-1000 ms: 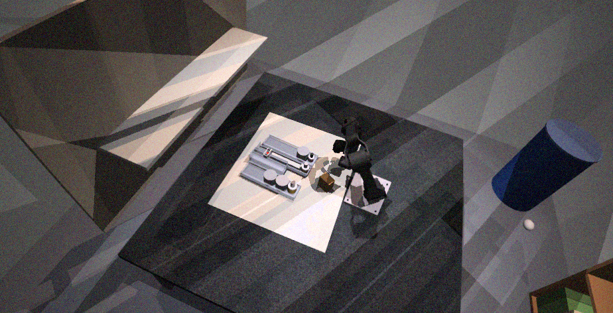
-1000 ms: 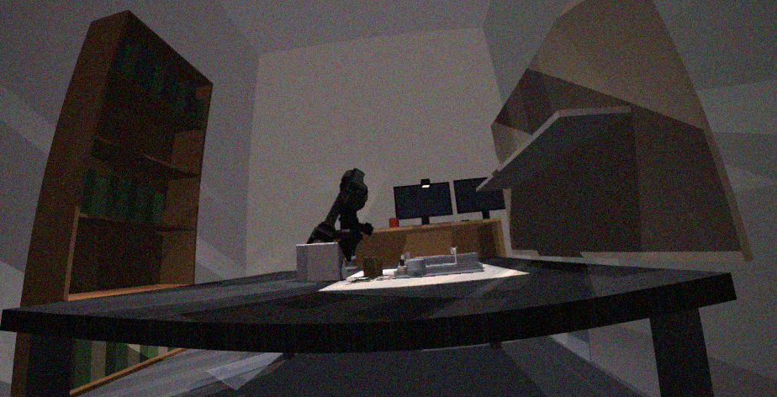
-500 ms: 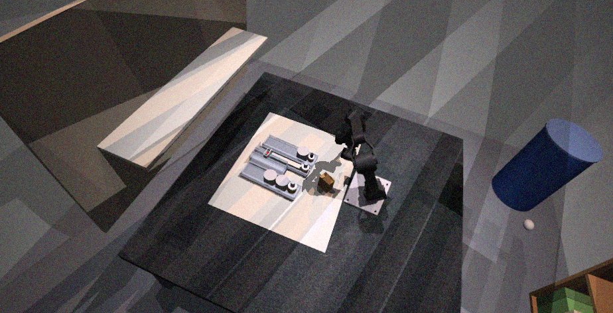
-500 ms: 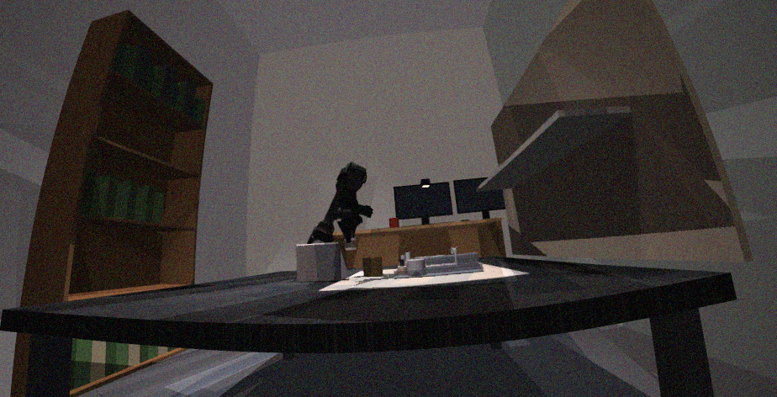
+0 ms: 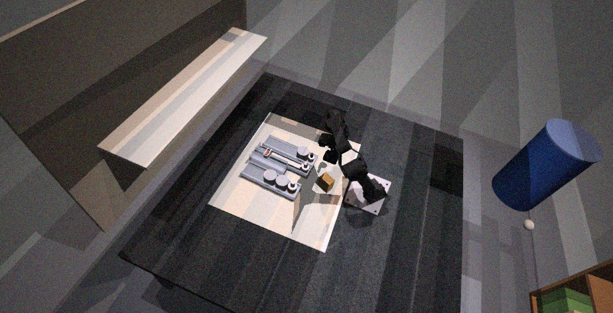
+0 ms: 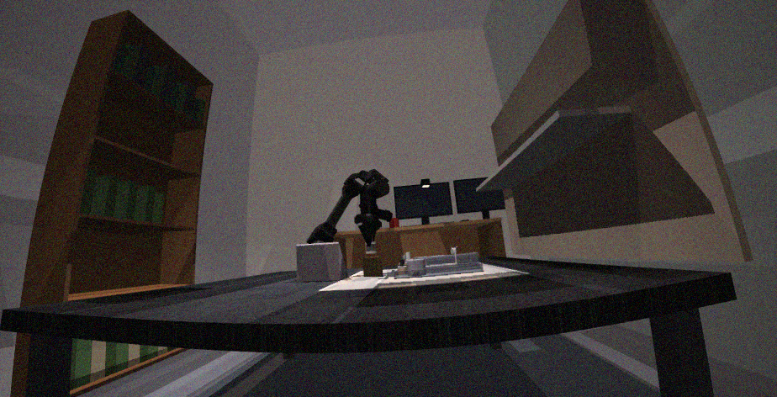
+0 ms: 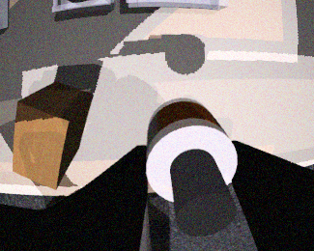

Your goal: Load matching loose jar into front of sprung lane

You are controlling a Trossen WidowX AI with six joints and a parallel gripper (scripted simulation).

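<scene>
Right now my gripper tip is 20 mm past the brown box, 100 mm to the right of it and 70 mm above it. Also, from my gripper tip: long shelf 600 mm ahead, 160 mm to the left, 260 mm above; grey lane rack 240 mm ahead, 110 mm to the left, 90 mm below.
</scene>
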